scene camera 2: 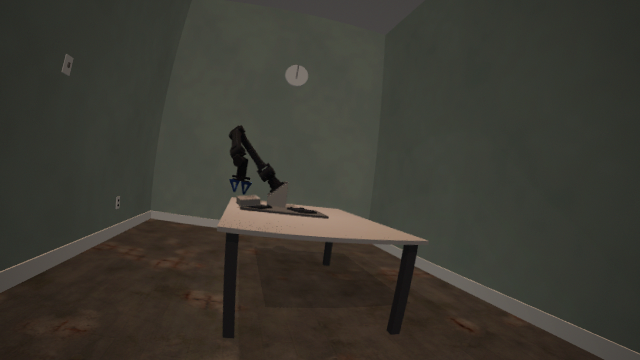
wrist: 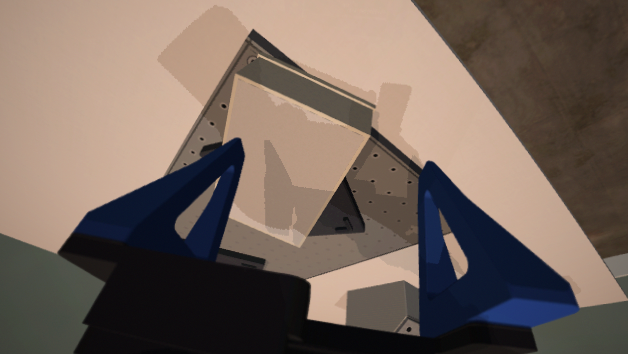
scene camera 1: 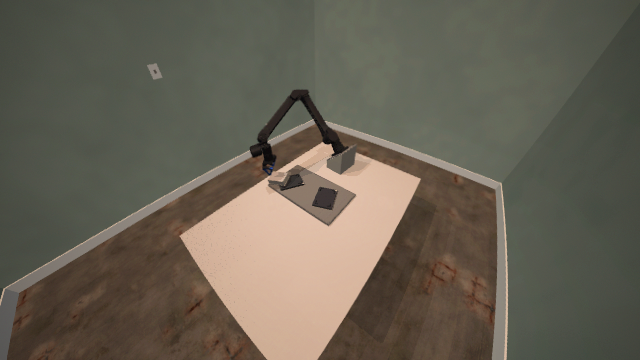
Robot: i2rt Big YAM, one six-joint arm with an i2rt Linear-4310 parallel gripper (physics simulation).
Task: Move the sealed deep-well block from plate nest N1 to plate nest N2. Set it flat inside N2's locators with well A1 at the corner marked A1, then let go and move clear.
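Frame: origin at the arm's base, x ahead, y left, z up, level; millimetres.
Where they show: gripper, fingertip midpoint: [scene camera 2: 238, 193] [wrist: 330, 157] [scene camera 1: 271, 170]; arm's base, link origin: [scene camera 2: 277, 188] [scene camera 1: 340, 152].
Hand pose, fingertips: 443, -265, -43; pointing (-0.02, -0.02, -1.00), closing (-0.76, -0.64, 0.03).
Each offset is from my fingertips to the top centre of the thing, as dx, dy, dz. Level surfaces: height alone.
The pale sealed block @(-5, +62, -3) [scene camera 1: 279, 178] [scene camera 2: 248, 201] [wrist: 295, 160] lies askew over the dark nest @(-55, +123, -56) [scene camera 1: 295, 182] [wrist: 341, 215], which I take for N1. It overhangs one side and looks tilted. The other dark nest @(-95, +403, -56) [scene camera 1: 325, 198] [scene camera 2: 302, 210], taken for N2, holds no block; part of it shows behind my left finger in the wrist view. Nest labels, the A1 mark and well A1 cannot be read. My gripper [scene camera 1: 268, 172] [scene camera 2: 240, 192] [wrist: 330, 157] is open and empty, above the block and apart from it. In the wrist view the block appears nearer the left finger.
The nests are on a grey perforated plate @(-93, +276, -74) [scene camera 1: 337, 212] [scene camera 2: 285, 212] [wrist: 390, 210] on the pale table @(dz -87) [scene camera 1: 280, 260] [scene camera 2: 320, 227] [wrist: 100, 100]. A grey upright box-like mount [scene camera 1: 342, 161] [scene camera 2: 278, 196] [wrist: 375, 305] stands by the arm's base. The table edge runs close beside the block.
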